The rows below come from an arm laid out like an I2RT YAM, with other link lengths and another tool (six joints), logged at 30 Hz.
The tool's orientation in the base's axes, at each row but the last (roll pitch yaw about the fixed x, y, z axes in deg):
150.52, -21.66, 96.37
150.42, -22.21, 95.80
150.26, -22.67, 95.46
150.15, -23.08, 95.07
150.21, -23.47, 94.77
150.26, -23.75, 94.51
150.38, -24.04, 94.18
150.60, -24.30, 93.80
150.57, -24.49, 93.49
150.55, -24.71, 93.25
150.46, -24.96, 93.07
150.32, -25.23, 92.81
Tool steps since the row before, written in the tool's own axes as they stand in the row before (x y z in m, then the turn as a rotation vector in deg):
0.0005, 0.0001, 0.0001, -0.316, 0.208, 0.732
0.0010, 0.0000, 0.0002, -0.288, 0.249, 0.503
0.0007, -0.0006, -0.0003, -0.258, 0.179, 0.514
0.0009, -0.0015, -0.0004, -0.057, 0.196, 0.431
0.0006, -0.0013, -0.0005, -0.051, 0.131, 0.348
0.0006, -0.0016, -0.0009, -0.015, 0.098, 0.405
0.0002, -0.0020, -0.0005, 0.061, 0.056, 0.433
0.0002, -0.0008, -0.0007, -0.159, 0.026, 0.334
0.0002, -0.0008, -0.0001, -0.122, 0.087, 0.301
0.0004, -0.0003, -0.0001, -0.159, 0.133, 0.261
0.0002, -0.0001, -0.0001, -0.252, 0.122, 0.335
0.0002, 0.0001, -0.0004, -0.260, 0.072, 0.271
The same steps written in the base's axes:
0.0001, 0.0005, 0.0001, 0.549, -0.036, -0.614
0.0000, 0.0010, 0.0002, 0.477, -0.100, -0.400
-0.0007, 0.0006, 0.0002, 0.418, -0.061, -0.429
-0.0016, 0.0008, 0.0000, 0.378, 0.090, -0.276
-0.0014, 0.0005, 0.0000, 0.282, 0.071, -0.238
-0.0019, 0.0004, 0.0002, 0.277, 0.130, -0.283
-0.0020, 0.0003, -0.0004, 0.248, 0.216, -0.294
-0.0010, 0.0000, 0.0003, 0.188, -0.018, -0.319
-0.0008, 0.0003, -0.0002, 0.224, -0.006, -0.250
-0.0003, 0.0004, 0.0001, 0.248, -0.063, -0.214
-0.0001, 0.0002, 0.0001, 0.278, -0.116, -0.316
-0.0001, 0.0000, 0.0004, 0.204, -0.140, -0.292

